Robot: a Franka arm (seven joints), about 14 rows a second.
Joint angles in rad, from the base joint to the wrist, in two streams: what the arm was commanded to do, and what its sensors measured. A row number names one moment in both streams.
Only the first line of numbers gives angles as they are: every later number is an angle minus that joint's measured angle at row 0.
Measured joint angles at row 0: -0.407, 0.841, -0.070, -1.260, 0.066, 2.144, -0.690
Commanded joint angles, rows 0 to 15: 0.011, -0.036, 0.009, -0.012, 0.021, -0.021, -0.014; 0.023, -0.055, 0.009, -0.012, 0.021, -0.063, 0.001; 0.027, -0.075, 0.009, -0.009, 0.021, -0.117, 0.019; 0.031, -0.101, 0.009, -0.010, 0.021, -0.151, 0.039; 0.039, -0.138, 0.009, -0.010, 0.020, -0.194, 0.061; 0.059, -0.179, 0.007, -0.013, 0.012, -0.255, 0.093; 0.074, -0.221, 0.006, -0.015, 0.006, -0.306, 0.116; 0.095, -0.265, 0.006, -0.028, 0.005, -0.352, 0.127; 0.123, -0.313, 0.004, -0.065, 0.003, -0.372, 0.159; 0.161, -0.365, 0.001, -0.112, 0.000, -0.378, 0.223; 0.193, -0.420, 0.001, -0.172, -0.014, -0.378, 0.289; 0.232, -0.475, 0.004, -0.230, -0.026, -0.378, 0.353; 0.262, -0.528, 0.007, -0.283, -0.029, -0.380, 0.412; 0.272, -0.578, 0.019, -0.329, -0.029, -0.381, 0.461; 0.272, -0.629, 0.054, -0.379, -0.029, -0.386, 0.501; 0.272, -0.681, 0.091, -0.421, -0.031, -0.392, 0.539
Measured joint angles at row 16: 0.279, -0.526, 0.040, -0.251, -0.016, -0.404, 0.460
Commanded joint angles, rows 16 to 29: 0.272, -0.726, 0.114, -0.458, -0.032, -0.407, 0.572; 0.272, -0.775, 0.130, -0.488, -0.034, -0.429, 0.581; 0.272, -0.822, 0.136, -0.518, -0.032, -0.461, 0.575; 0.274, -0.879, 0.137, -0.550, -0.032, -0.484, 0.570; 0.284, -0.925, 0.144, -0.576, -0.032, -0.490, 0.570; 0.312, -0.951, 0.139, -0.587, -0.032, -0.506, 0.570; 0.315, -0.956, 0.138, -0.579, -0.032, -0.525, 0.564; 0.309, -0.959, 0.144, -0.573, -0.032, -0.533, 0.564; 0.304, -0.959, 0.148, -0.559, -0.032, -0.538, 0.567; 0.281, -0.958, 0.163, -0.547, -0.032, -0.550, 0.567; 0.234, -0.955, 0.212, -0.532, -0.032, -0.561, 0.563; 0.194, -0.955, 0.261, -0.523, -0.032, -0.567, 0.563; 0.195, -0.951, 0.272, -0.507, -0.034, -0.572, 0.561; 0.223, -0.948, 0.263, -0.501, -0.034, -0.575, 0.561
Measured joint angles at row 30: 0.231, -0.951, 0.232, -0.534, -0.024, -0.541, 0.559
